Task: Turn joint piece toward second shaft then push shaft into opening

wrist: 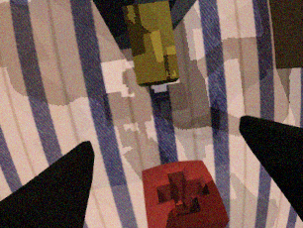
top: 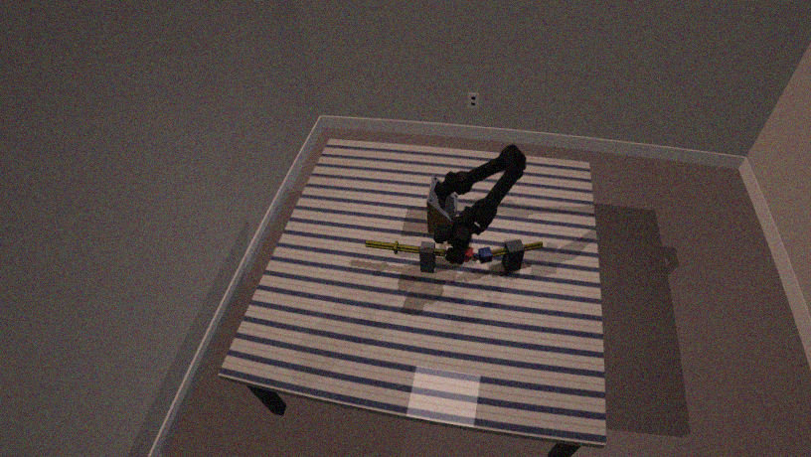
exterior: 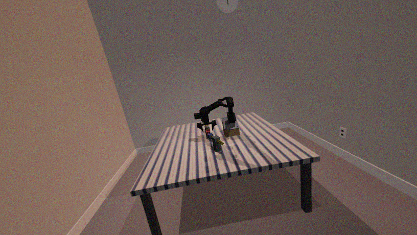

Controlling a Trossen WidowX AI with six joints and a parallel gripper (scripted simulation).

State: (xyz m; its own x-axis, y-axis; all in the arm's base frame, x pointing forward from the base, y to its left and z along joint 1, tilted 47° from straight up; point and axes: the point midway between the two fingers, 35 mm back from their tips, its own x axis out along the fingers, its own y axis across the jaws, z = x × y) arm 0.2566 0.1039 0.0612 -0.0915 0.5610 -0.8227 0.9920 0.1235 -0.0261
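The red square joint piece is 50 mm to the left of my gripper tip.
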